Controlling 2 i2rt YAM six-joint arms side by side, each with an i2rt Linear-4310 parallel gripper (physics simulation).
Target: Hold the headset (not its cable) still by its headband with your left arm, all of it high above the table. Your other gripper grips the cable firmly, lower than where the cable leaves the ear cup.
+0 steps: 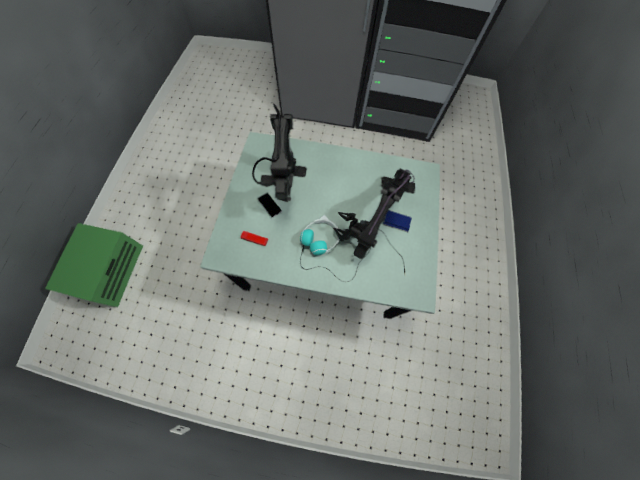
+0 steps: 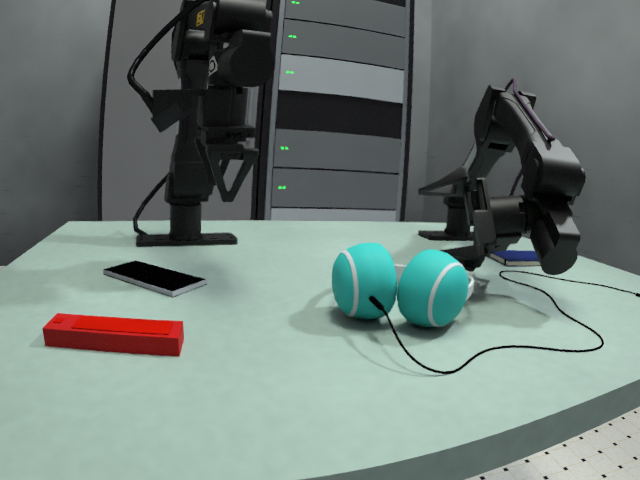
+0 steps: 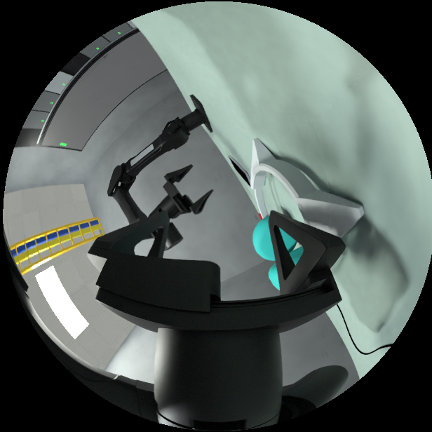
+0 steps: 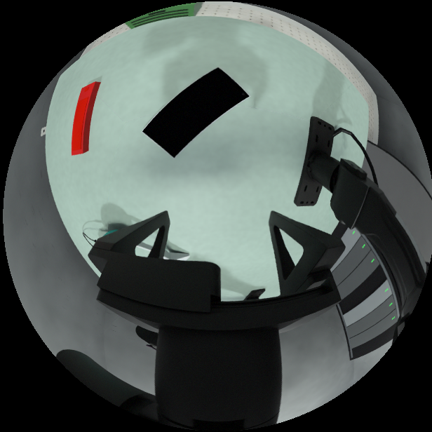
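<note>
The headset lies on the table, with a white cat-eared headband and two turquoise ear cups. Its thin black cable leaves one cup and curves over the table to the right. My left gripper is open and empty, low beside the headband; one finger is close to the band, and contact cannot be told. My right gripper is open and empty, raised above the table, away from the headset.
A black phone lies below my right gripper. A red block lies left of the headset. A blue book lies beside my left arm. Server racks stand behind the table.
</note>
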